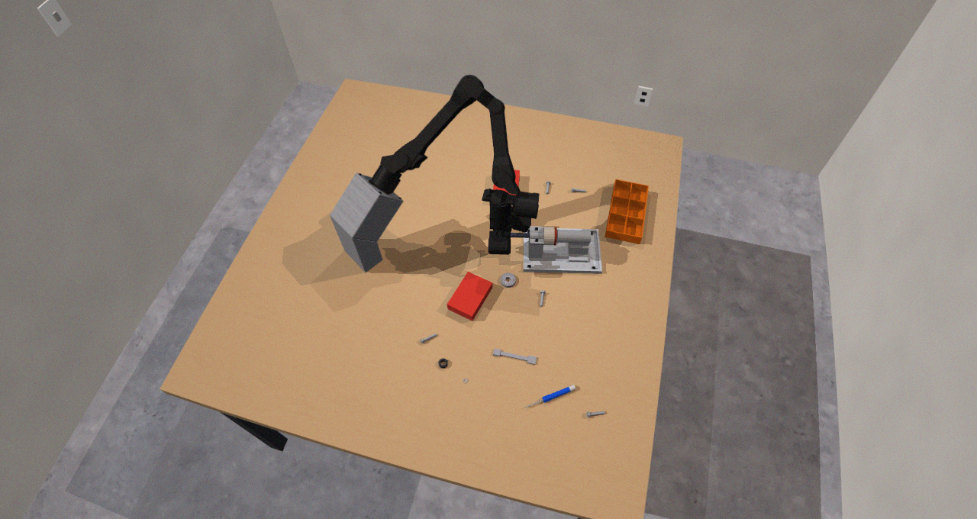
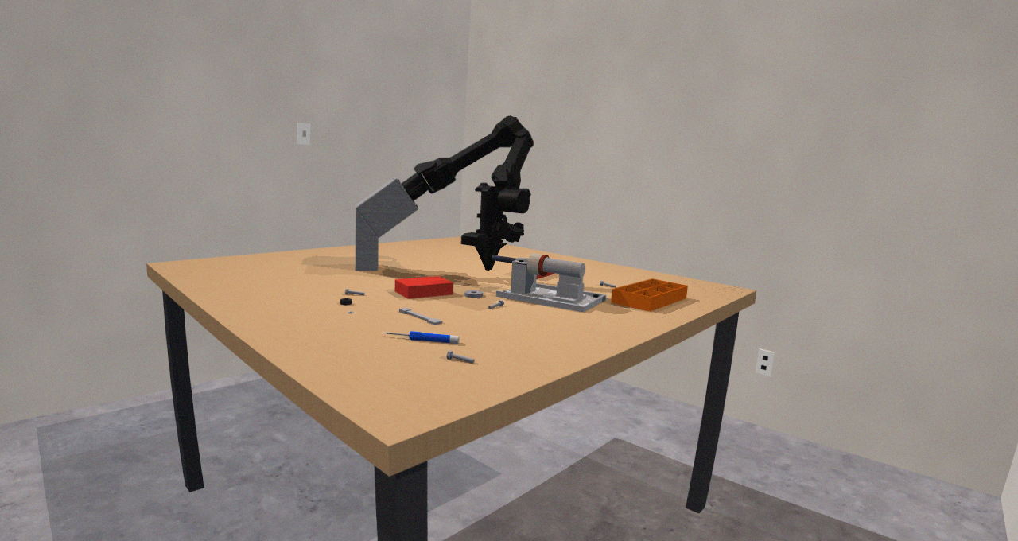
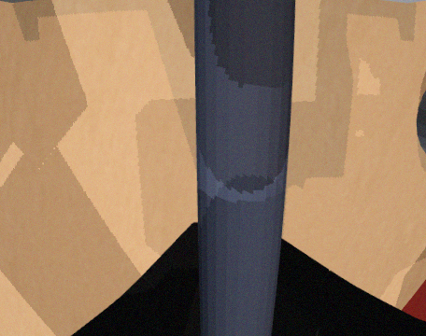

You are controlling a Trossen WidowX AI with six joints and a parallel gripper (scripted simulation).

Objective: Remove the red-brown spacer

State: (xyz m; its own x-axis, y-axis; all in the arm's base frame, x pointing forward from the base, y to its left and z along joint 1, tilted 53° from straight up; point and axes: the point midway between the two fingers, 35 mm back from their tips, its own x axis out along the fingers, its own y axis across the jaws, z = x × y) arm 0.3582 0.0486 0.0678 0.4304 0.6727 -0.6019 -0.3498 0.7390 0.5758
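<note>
My hand is 70 mm short of the shaft and 30 mm to the right of it. Also, from my hand: grey fixture: 170 mm ahead, 70 mm to the left, 30 mm below; then red-brown spacer: 150 mm ahead, 60 mm to the left; then wrench: 300 mm to the right, 180 mm ahead, 80 mm below.
</note>
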